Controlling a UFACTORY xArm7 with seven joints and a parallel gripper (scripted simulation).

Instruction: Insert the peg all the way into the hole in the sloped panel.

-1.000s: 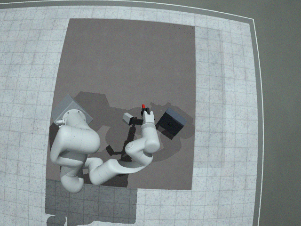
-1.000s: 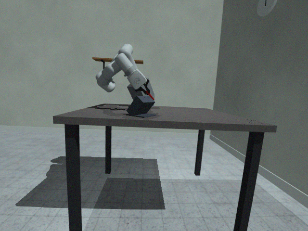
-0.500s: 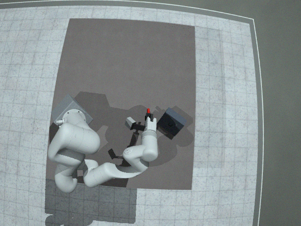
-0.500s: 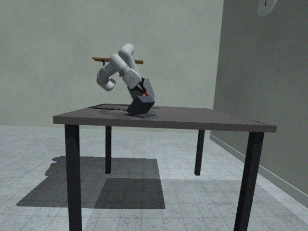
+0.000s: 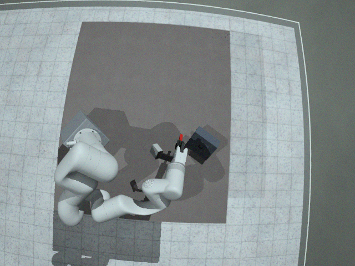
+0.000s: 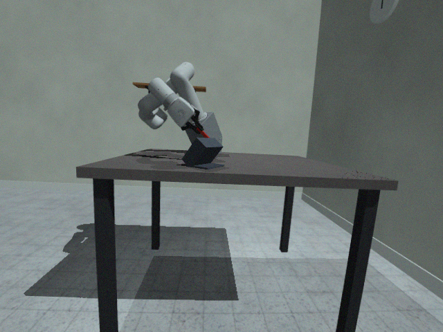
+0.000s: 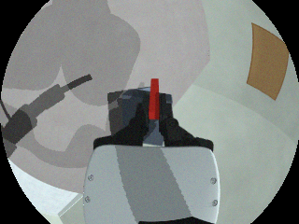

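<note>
The red peg is 2 cm to the left of my hand, 2 cm below it and 1 cm ahead of it.
</note>
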